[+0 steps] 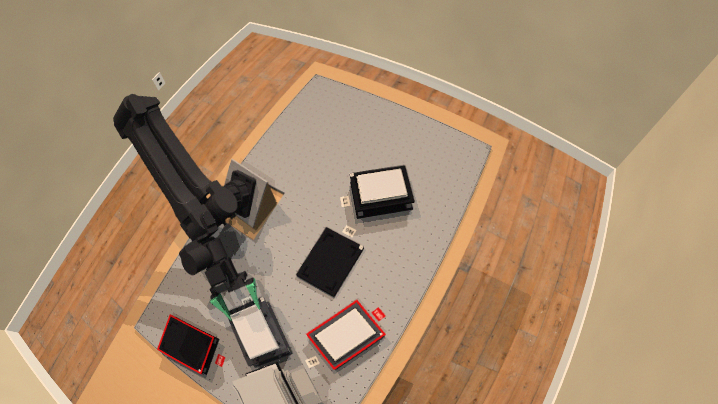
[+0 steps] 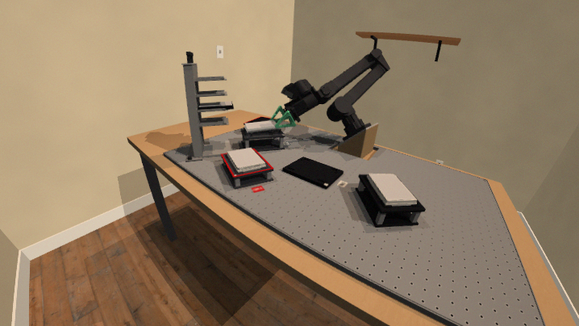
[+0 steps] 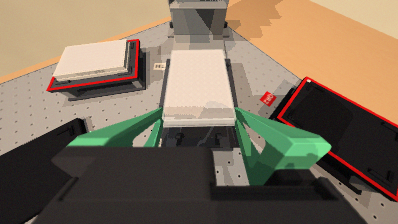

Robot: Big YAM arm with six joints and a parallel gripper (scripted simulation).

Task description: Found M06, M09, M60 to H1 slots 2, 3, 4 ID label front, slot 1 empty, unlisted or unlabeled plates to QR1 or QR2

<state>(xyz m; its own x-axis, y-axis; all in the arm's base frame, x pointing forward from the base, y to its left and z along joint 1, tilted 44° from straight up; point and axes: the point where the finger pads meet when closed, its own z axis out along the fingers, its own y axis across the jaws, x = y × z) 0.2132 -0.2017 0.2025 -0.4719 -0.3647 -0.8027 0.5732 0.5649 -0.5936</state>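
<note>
Now: hand 4 cm short of the grey regrip nest, 4 cm above it and 3 cm to the left of it. From my hand the other things lie so: H1 deck label (20 cm ahead, 9 cm below, 2 cm to the right); dark plate (19 cm ahead, 13 cm to the right, 8 cm above); red-edged quarantine nest (19 cm to the right, 13 cm behind, 6 cm below).
</note>
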